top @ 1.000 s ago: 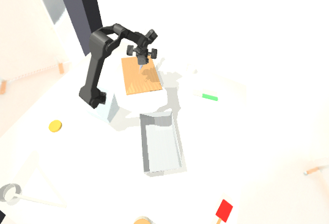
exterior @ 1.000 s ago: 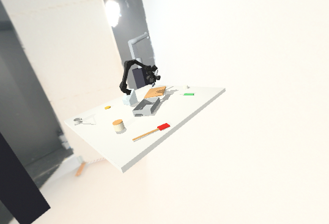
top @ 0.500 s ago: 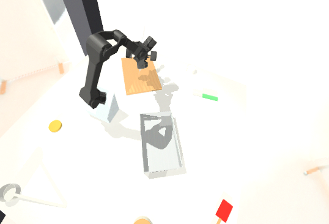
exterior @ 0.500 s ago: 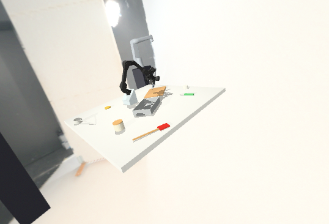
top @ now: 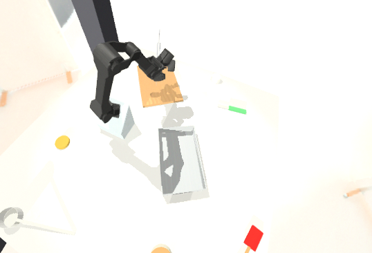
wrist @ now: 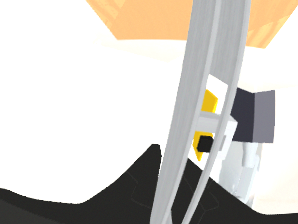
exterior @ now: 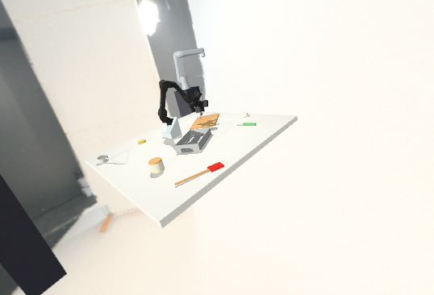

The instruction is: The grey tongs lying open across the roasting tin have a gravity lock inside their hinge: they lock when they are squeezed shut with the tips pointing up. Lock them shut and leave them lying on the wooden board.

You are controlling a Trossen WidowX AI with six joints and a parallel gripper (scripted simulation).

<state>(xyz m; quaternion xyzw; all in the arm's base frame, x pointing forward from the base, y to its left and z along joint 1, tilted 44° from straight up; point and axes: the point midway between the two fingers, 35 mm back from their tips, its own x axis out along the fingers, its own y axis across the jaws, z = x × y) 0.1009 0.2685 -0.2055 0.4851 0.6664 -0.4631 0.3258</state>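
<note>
Now: gripper tip 1 cm to the left of the wooden board and 16 cm above it. The rest, counted from my gripper tip: grey roasting tin: 27 cm ahead, 46 cm to the right, 13 cm below; then yellow disc: 31 cm behind, 56 cm to the right, 15 cm below; then red spatula: 62 cm ahead, 77 cm to the right, 16 cm below.
</note>
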